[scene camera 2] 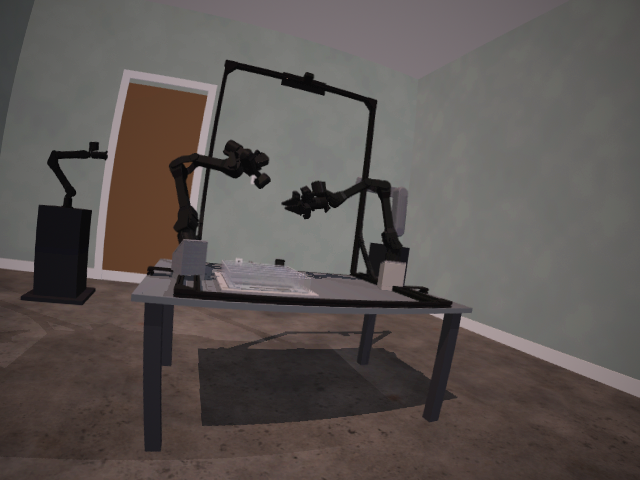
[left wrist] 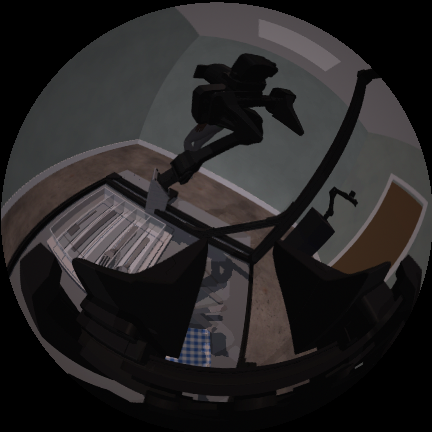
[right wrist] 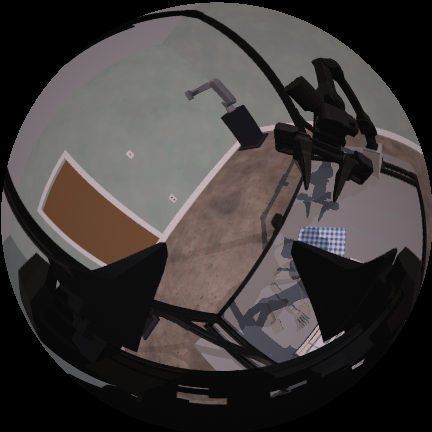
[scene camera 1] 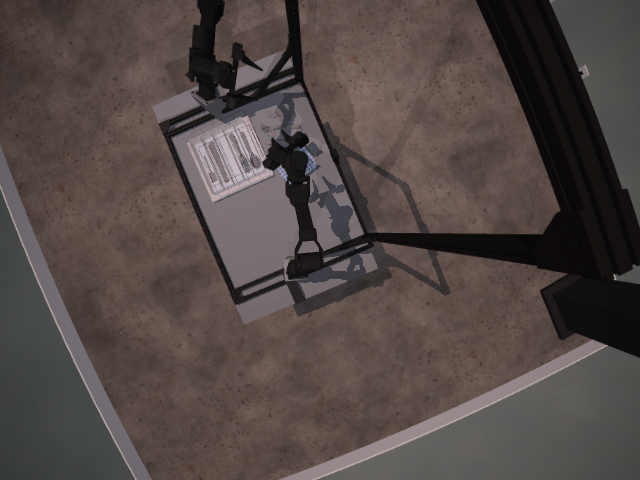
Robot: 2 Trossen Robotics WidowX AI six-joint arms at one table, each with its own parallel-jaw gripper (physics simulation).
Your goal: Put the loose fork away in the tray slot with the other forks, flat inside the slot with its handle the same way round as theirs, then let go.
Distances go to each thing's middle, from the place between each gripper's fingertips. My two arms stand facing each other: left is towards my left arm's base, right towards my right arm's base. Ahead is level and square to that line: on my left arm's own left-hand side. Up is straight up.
Right now the white cutlery tray [scene camera 1: 227, 152] is 27 cm ahead of my right hand and 38 cm below it.
Right now my left hand is 25 cm short of the white cutlery tray, 13 cm to the left of it and 29 cm above it.
